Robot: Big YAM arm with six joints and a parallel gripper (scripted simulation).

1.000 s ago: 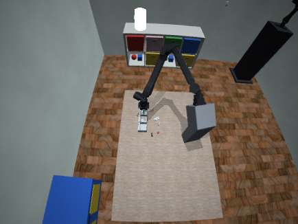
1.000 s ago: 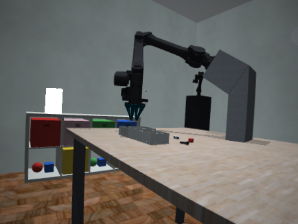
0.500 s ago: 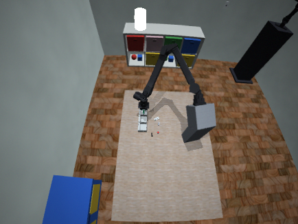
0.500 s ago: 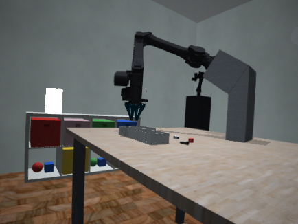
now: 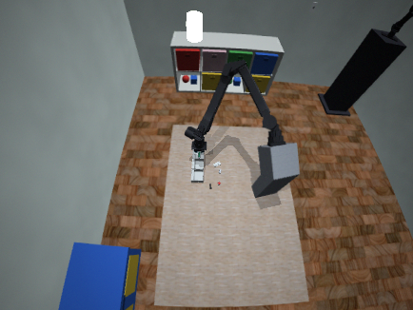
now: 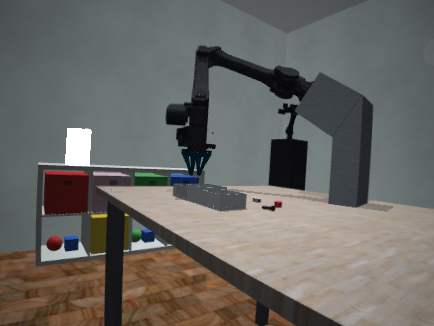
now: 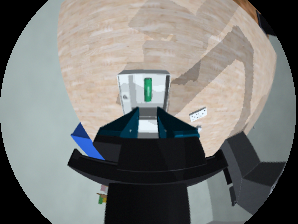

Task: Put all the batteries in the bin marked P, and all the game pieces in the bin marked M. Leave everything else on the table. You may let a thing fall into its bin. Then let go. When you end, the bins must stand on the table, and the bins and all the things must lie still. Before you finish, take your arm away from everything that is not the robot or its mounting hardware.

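My hand is 13 cm past the white piece, 6 cm to the right of it and 7 cm above it. The rest, counted from my hand: green piece 1 cm to the right, 6 cm below; black object 8 cm behind, 24 cm to the left, 7 cm below; red game piece 14 cm behind, 21 cm to the left, 7 cm below.
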